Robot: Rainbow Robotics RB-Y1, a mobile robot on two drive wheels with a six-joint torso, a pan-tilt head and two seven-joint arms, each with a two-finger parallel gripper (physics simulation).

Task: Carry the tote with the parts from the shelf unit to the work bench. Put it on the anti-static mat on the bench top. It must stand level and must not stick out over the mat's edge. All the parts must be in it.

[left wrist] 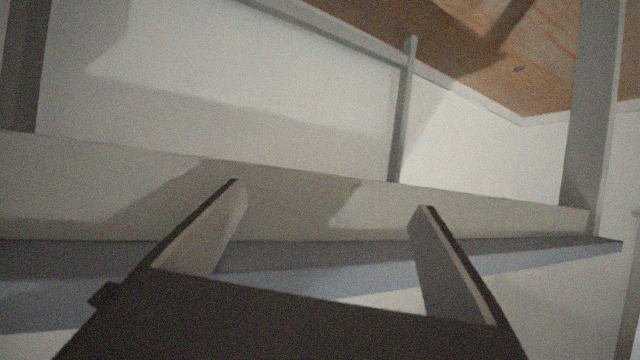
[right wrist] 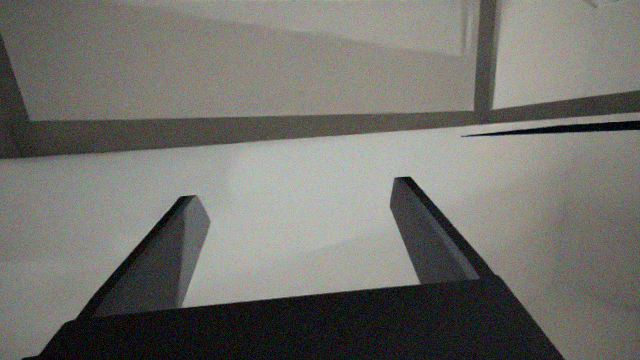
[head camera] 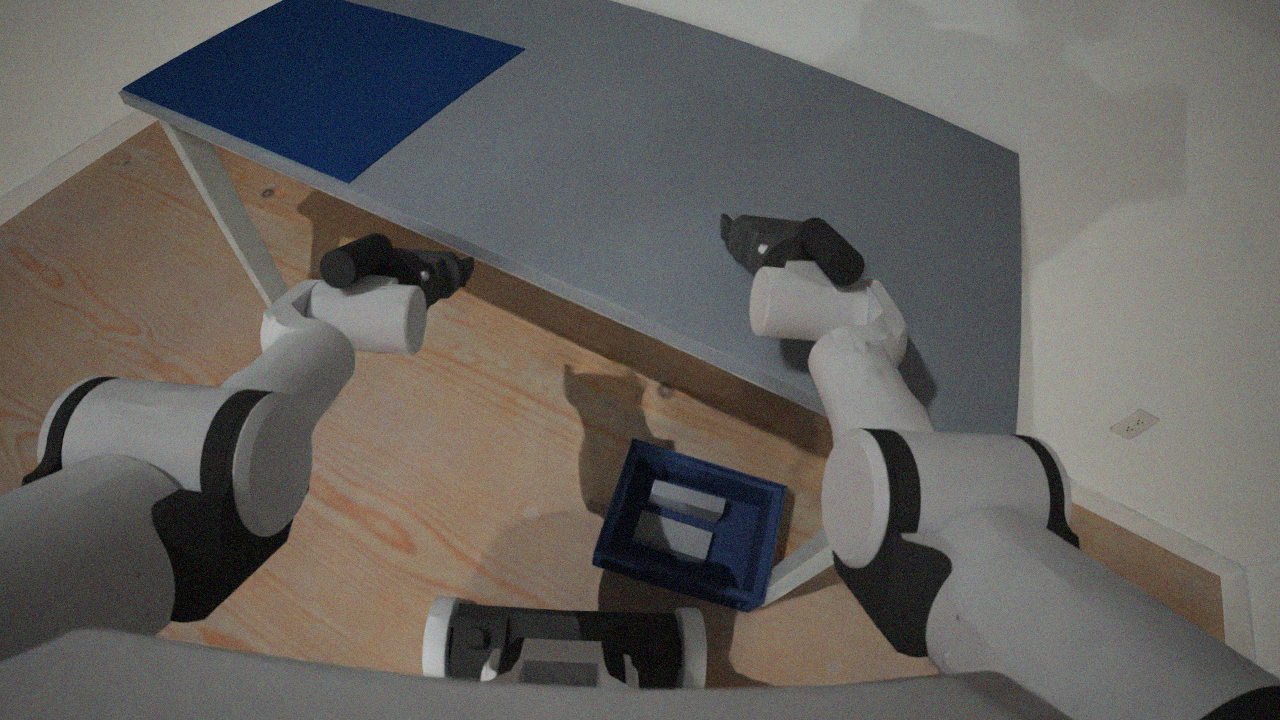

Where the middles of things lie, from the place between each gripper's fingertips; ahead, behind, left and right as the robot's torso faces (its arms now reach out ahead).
My left hand is 100 mm past the dark blue tote [head camera: 735, 574], 490 mm to the left of it and 770 mm above it.
Now: right hand 140 mm past the dark blue tote, 50 mm to the left of it and 850 mm above it.
